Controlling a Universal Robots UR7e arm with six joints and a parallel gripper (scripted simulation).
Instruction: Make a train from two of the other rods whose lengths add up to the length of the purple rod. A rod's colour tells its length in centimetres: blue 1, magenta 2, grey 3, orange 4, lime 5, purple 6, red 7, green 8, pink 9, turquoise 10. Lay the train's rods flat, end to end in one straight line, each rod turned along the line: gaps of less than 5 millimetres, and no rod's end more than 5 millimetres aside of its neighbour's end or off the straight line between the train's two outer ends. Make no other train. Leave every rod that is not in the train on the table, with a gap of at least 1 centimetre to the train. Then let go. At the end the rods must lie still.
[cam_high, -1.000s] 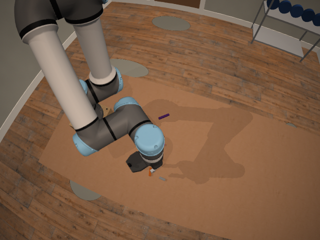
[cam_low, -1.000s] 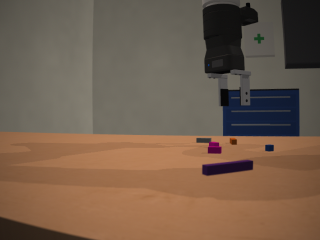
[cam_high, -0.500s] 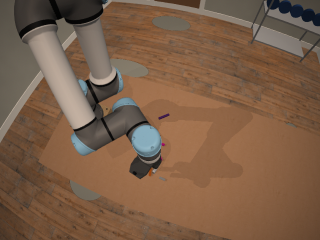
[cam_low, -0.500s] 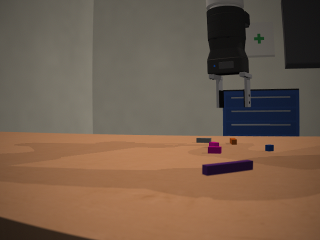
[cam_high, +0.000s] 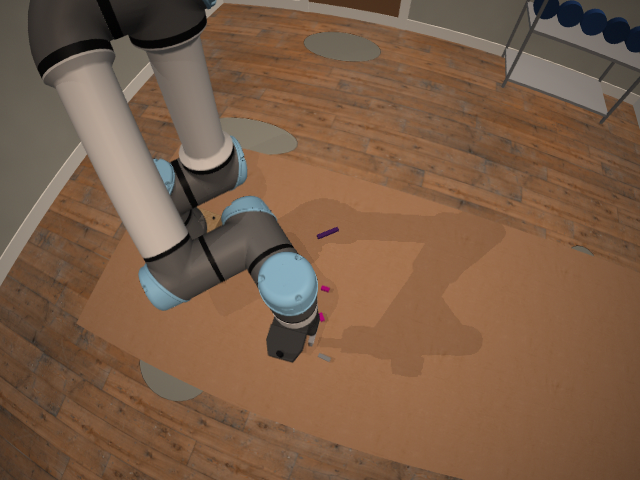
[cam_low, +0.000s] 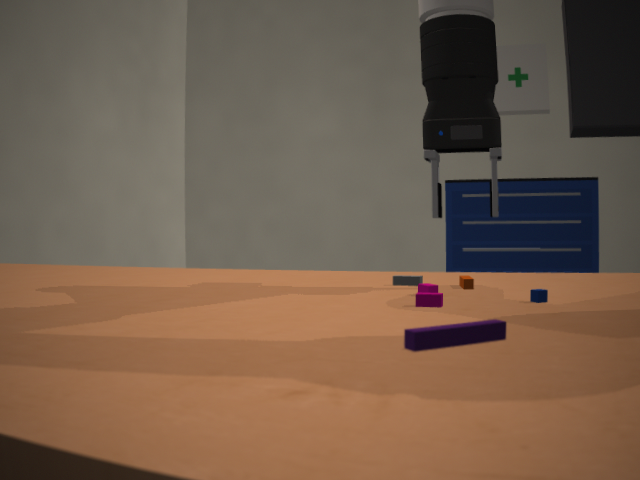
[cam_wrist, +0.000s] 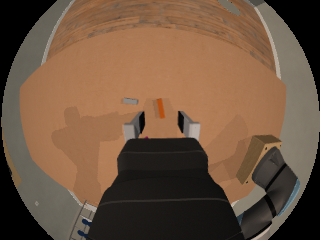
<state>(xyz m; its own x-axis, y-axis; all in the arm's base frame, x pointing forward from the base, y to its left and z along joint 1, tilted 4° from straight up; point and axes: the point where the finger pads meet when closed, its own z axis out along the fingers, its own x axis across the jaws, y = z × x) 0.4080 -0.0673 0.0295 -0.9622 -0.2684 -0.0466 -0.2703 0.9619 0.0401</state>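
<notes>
My hand is 80 mm above the orange rod. From my hand the other things lie so: grey rod (80 mm below, 70 mm ahead); then purple rod (280 mm to the left, 90 mm behind, 80 mm below); then blue rod (90 mm to the left, 90 mm behind, 80 mm below).
</notes>
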